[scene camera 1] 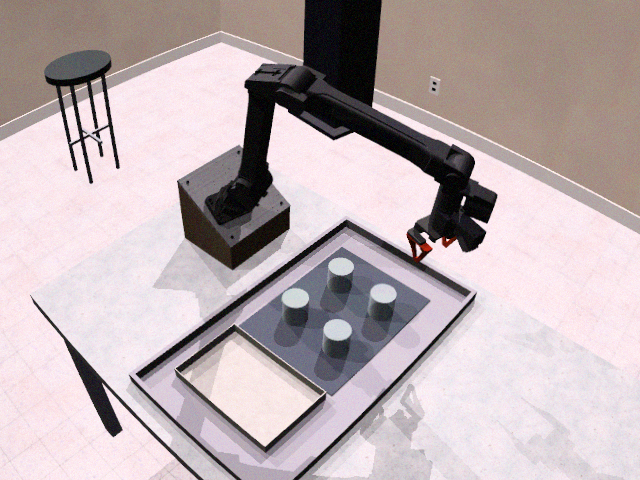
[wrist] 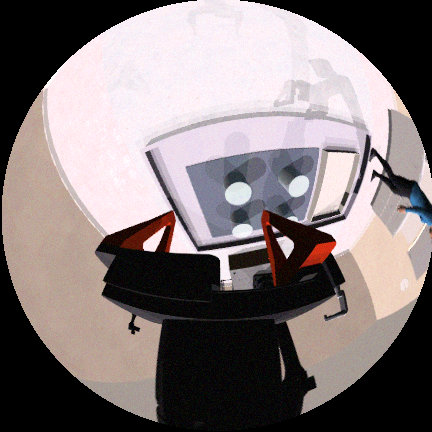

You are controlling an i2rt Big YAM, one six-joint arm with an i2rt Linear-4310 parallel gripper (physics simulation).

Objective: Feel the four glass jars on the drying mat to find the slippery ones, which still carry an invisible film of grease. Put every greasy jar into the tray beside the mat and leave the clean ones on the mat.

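Four pale, upright glass jars stand apart on the dark blue-grey drying mat: a back jar, a right jar, a left jar and a front jar. In the wrist view the left jar is mostly hidden behind a finger. The cream tray lies beside the mat and holds no jar. My gripper is open and empty, raised near the back right rim, beyond the mat and away from the jars.
A large shallow lilac surround with a raised dark rim encloses mat and tray. The arm's wedge-shaped base block stands behind it on the table. A stool and a dark column stand on the floor. A person shows at the wrist view's right edge.
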